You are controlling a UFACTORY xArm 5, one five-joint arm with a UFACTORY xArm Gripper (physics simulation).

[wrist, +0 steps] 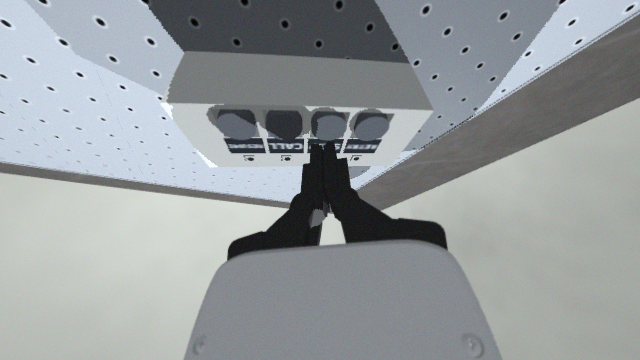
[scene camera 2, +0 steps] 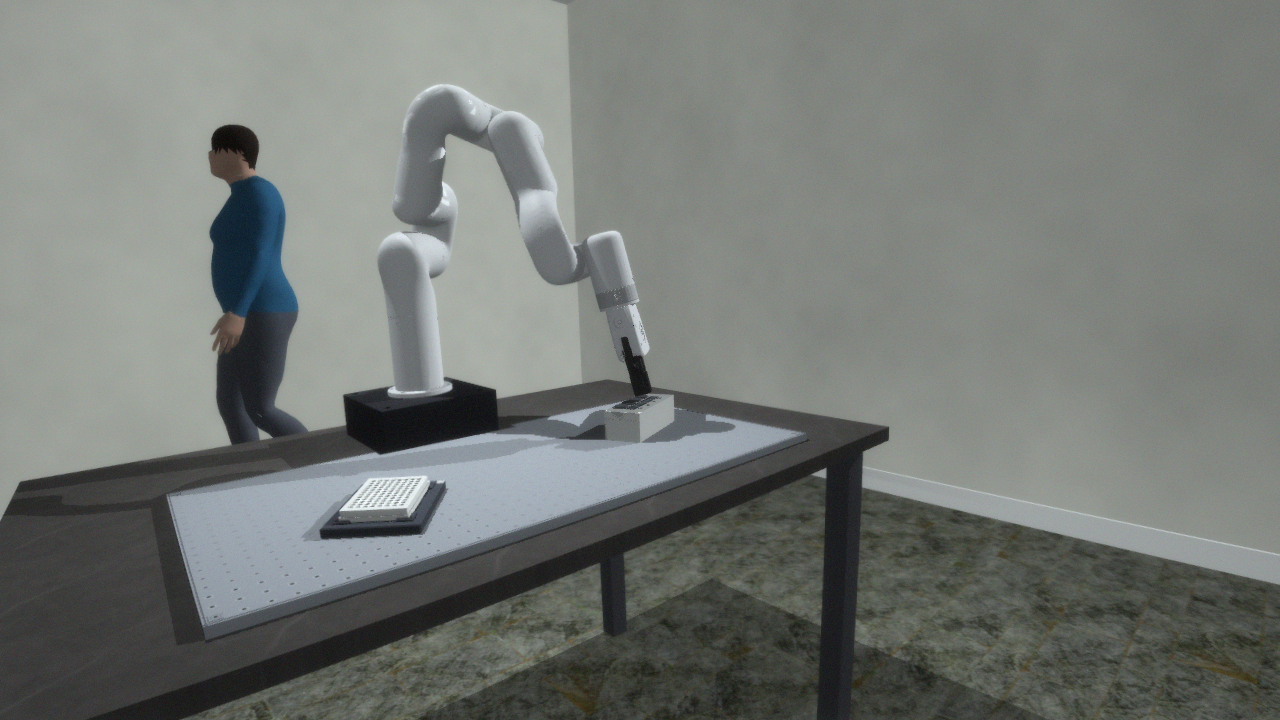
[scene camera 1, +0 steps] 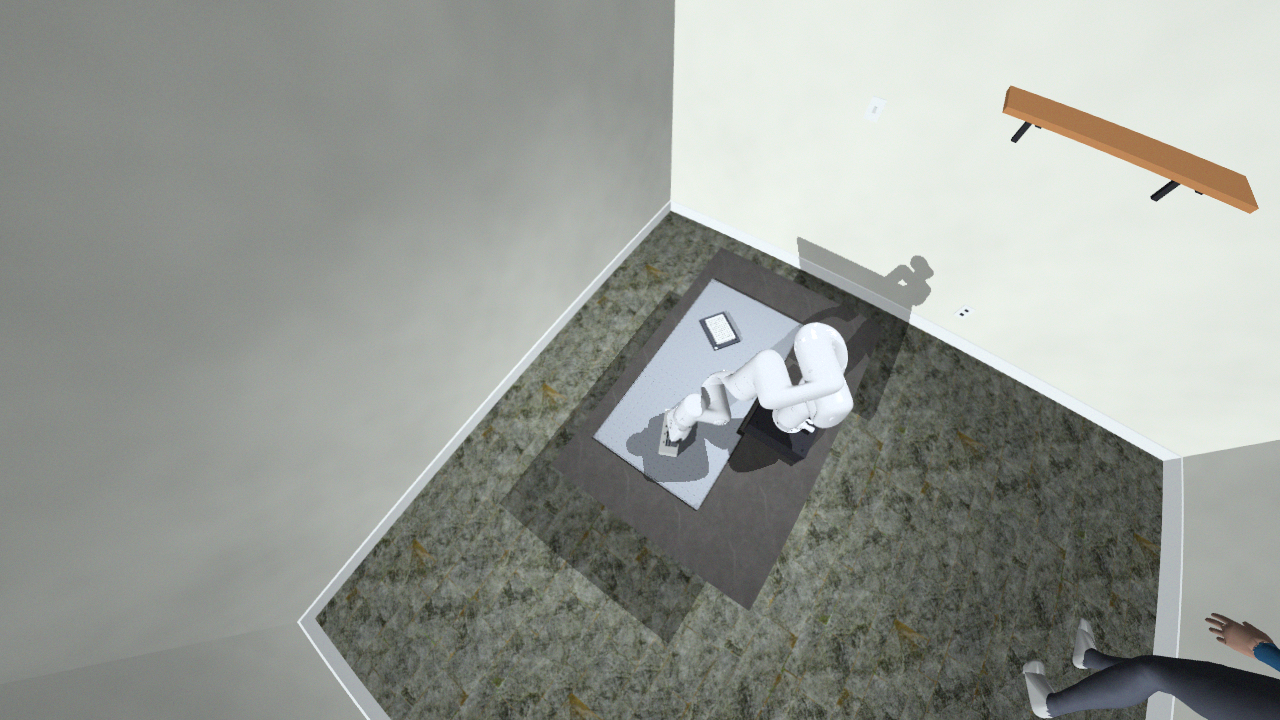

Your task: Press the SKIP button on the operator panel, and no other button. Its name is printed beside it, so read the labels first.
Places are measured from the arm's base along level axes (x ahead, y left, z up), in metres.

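Where they show: gripper, fingertip midpoint: (wrist: 326, 157) (scene camera 2: 643, 393) (scene camera 1: 670, 433); arm's base at its link origin: (scene camera 2: 420, 391) (scene camera 1: 788, 416).
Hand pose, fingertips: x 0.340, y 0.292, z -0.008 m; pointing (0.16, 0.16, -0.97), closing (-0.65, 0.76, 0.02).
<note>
Each offset is from my fingertips to the top centre of the thing. Level surfaces: height alone.
The operator panel {dz -0.011, dx +0.005, dy -0.013 m} (scene camera 1: 667, 451) (scene camera 2: 623, 424) (wrist: 300, 80) is a pale box with a row of round dark buttons. In the wrist view its labels are upside down: CALL {dz -0.013, dx +0.016, dy -0.025 m} (wrist: 286, 146) reads clearly, and the leftmost and rightmost labels are blurred. The label third from the left (wrist: 337, 146) shows an S beside my fingers, which hide part of it. The grey round button {dz -0.011, dx -0.017, dy -0.007 m} (wrist: 329, 125) above that label stands just beyond my fingertips. My gripper (scene camera 2: 641, 394) (wrist: 326, 157) is shut and empty, tilted, with its tips close over the panel at that label. Whether they touch is unclear.
The panel stands on a perforated board {dz -0.066 m} (scene camera 1: 662, 376) (scene camera 2: 268, 555) on the dark table {dz -0.079 m} (scene camera 2: 80, 555). A white well plate {dz -0.040, dx +0.070, dy -0.522 m} (scene camera 1: 718, 329) (scene camera 2: 384, 495) on a dark holder lies towards the board's other end. The black arm base (scene camera 2: 420, 420) stands behind the board. A person (scene camera 2: 250, 241) stands beyond the table.
</note>
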